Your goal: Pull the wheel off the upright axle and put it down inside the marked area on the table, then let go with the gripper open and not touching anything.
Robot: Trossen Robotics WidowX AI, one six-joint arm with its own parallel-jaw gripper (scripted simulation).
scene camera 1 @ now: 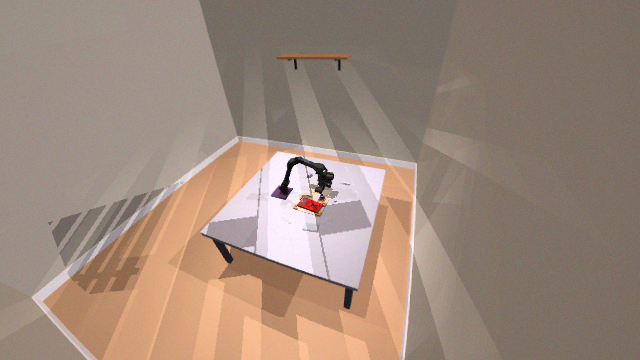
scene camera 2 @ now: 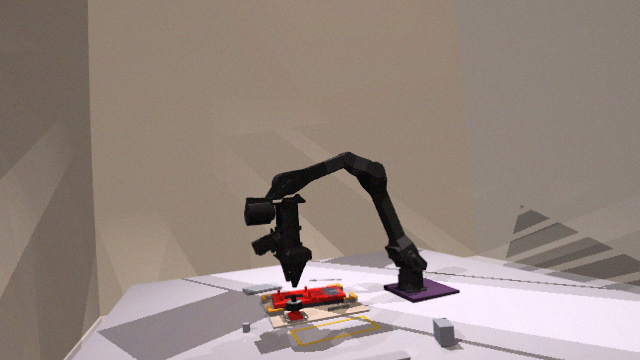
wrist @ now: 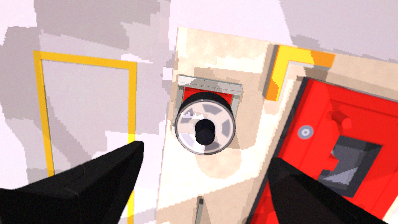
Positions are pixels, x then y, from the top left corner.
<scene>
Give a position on a red chassis plate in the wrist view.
334, 133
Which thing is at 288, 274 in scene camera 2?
My gripper.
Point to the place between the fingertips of my gripper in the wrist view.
206, 157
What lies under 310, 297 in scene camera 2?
A red chassis plate.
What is my gripper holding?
Nothing.
</scene>
